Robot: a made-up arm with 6 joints.
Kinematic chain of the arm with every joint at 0, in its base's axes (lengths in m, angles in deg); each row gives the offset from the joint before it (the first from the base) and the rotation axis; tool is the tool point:
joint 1: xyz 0 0 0.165 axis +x
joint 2: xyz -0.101 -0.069 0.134 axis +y
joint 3: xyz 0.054 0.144 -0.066 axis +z
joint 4: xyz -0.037 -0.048 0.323 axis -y
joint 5: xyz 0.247 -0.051 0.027 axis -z
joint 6: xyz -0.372 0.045 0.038 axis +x
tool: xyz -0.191 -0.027 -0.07
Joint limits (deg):
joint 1: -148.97..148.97
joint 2: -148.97..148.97
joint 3: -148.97..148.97
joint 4: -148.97..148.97
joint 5: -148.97..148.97
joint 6: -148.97..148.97
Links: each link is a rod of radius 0.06 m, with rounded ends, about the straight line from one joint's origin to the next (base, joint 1, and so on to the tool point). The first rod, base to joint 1, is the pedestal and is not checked.
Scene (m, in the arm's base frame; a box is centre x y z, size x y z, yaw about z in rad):
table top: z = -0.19
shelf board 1: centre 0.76 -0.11 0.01 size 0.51 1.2 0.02 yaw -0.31
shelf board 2: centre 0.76 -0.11 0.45 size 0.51 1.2 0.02 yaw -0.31
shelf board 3: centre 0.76 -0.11 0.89 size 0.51 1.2 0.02 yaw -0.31
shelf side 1: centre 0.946 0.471 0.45 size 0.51 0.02 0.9 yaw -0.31
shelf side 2: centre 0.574 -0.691 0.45 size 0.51 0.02 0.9 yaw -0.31
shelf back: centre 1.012 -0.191 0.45 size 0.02 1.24 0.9 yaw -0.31
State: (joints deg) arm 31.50 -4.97 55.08 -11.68 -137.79 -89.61
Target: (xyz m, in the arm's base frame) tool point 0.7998 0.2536 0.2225
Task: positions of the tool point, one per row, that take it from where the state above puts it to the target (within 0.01 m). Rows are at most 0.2 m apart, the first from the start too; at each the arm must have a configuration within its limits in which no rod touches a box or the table.
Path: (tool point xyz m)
1: 0.6250 0.1260 0.6889
2: 0.5521 0.1580 0.6938
3: 0.4704 0.1716 0.6991
4: 0.3903 0.1708 0.6956
5: 0.4473 0.2666 0.5660
6: 0.4806 0.3322 0.4040
7: 0.4862 0.3541 0.2225
8: 0.5641 0.3561 0.2411
9: 0.6457 0.3429 0.2426
10: 0.7263 0.3095 0.2335
11: 0.7998 0.2536 0.2226

